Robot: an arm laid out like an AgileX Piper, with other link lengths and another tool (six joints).
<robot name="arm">
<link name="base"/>
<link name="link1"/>
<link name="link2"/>
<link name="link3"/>
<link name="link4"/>
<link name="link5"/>
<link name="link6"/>
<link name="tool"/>
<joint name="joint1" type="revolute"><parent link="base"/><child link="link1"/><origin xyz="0.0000 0.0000 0.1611"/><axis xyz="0 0 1"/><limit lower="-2.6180" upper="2.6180"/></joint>
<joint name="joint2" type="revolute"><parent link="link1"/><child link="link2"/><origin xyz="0.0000 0.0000 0.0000"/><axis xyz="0 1 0"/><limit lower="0.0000" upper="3.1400"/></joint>
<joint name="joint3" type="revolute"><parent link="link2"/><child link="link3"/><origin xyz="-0.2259 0.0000 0.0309"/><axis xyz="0 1 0"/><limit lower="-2.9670" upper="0.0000"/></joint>
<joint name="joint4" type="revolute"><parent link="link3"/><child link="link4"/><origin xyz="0.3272 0.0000 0.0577"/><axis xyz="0.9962 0 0.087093"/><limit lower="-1.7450" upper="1.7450"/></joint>
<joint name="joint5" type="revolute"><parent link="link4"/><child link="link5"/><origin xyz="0.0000 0.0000 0.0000"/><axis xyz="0 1 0"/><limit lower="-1.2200" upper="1.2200"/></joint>
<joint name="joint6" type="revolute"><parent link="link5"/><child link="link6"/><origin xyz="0.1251 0.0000 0.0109"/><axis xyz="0.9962 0 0.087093"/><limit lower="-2.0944" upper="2.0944"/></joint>
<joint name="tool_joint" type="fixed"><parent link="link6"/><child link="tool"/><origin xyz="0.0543 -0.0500 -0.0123" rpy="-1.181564 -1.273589 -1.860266"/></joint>
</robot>
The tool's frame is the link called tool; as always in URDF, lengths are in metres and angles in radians.
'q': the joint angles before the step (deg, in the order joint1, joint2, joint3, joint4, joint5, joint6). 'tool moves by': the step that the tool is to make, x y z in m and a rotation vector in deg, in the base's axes. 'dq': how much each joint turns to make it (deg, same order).
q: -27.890 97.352 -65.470 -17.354 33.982 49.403
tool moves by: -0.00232 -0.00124 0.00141 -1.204 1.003 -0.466
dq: 0.424 0.001 0.000 -2.867 0.790 2.305
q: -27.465 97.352 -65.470 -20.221 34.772 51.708
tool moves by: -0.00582 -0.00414 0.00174 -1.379 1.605 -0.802
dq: 0.000 0.001 -0.002 -3.071 1.327 2.064
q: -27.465 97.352 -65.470 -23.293 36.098 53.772
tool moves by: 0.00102 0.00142 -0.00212 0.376 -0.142 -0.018
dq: 0.091 0.246 0.000 0.404 -0.216 0.002
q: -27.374 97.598 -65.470 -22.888 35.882 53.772
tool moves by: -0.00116 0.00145 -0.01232 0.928 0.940 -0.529
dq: 0.000 1.692 0.000 -0.001 -0.286 0.733
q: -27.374 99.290 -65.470 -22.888 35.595 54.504
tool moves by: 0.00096 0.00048 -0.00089 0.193 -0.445 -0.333
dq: 0.000 0.099 0.001 0.126 -0.332 0.447
